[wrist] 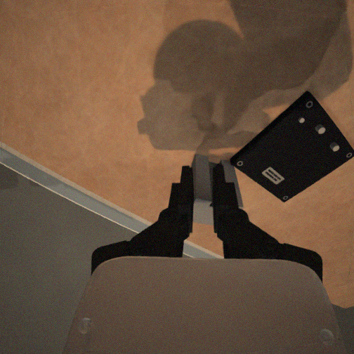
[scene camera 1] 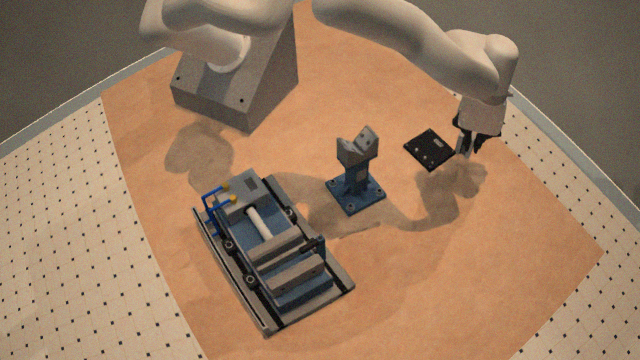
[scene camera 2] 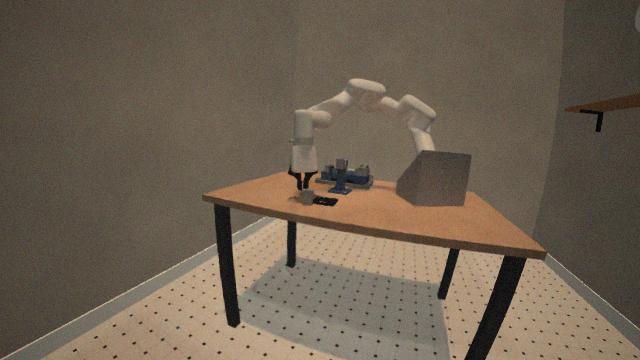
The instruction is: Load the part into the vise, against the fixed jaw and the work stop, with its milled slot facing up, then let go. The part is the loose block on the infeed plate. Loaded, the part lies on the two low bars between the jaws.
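Seen in the pictures: gripper, fingertip midpoint: [scene camera 1: 470, 147] [scene camera 2: 302, 189]; arm's base at its link origin: [scene camera 1: 228, 49] [scene camera 2: 430, 168].
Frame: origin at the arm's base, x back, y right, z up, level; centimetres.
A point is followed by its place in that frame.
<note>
The part, a small grey block [scene camera 2: 306, 196] @[x -54.4, y -24.0, z -11.8 cm] [wrist: 203, 189], stands on the table top beside the black infeed plate [scene camera 1: 428, 148] @[x -47.6, y -16.4, z -14.6 cm] [scene camera 2: 325, 201] @[x -47.5, y -18.7, z -14.6 cm] [wrist: 291, 147], near the table's edge. My gripper [scene camera 1: 467, 154] @[x -56.5, y -20.2, z -10.3 cm] [scene camera 2: 303, 186] @[x -56.5, y -20.2, z -10.3 cm] [wrist: 202, 168] hangs just over the block, fingers pointing down and nearly together, with nothing between them. In the wrist view the fingers cover the block's top, so its slot is hidden. The vise [scene camera 1: 277, 251] @[x -44.7, y 25.7, z -7.2 cm] [scene camera 2: 346, 176] @[x -39.8, y 18.6, z -10.4 cm] lies far from the gripper; its jaws stand apart with nothing between them.
A blue stand with a grey V-block [scene camera 1: 356, 174] @[x -43.8, y 4.6, z -7.3 cm] [scene camera 2: 341, 178] @[x -42.2, y 1.2, z -8.5 cm] stands between the infeed plate and the vise. The arm's grey pedestal [scene camera 1: 237, 85] @[x -8.3, y 4.2, z -5.0 cm] [scene camera 2: 433, 178] @[x -2.6, y -11.7, z -3.0 cm] is at the back. The table's edge runs close by the gripper.
</note>
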